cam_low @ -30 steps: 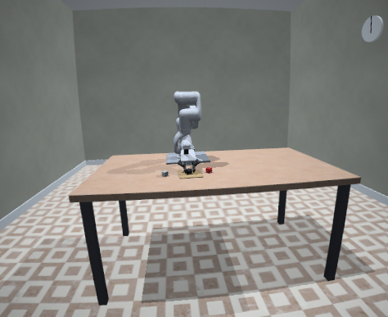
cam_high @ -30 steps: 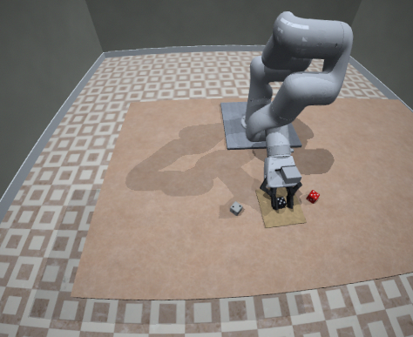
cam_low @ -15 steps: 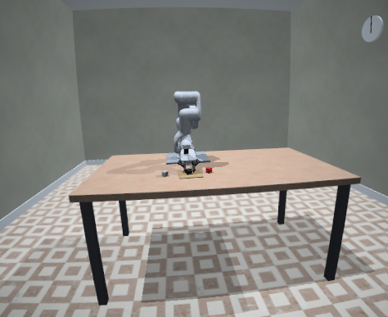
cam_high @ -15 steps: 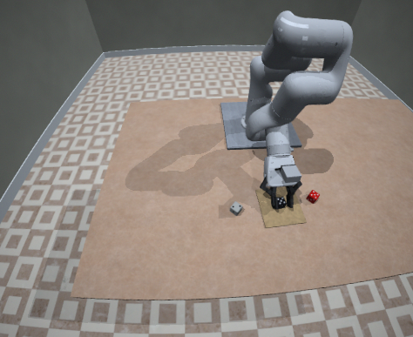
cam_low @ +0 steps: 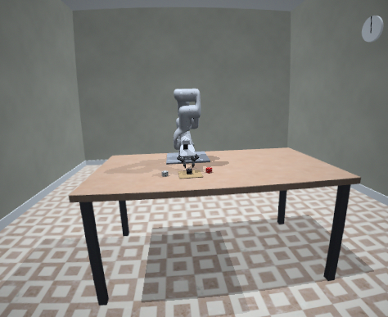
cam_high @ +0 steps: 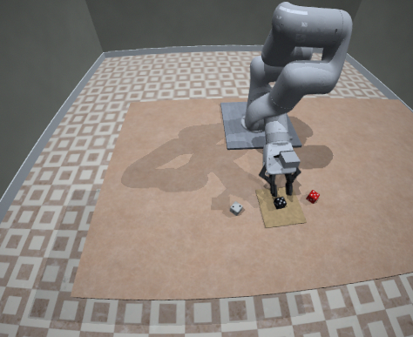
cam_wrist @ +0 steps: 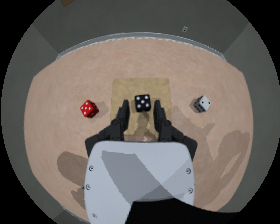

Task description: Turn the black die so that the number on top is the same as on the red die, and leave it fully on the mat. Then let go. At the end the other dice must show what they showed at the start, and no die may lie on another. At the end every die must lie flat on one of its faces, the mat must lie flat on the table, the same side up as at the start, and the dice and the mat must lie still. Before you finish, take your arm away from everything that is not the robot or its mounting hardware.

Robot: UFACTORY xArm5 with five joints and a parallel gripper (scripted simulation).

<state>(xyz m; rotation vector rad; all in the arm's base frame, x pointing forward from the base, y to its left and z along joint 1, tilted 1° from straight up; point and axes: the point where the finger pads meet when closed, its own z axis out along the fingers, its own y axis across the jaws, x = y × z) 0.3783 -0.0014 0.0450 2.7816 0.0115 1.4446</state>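
The black die lies 3 cm ahead of my hand and 4 cm below it. Also, from my hand: grey die: 3 cm ahead, 15 cm to the right, 4 cm below; then red die: 1 cm ahead, 12 cm to the left, 4 cm below; then tan mat: 3 cm ahead, 6 cm below.
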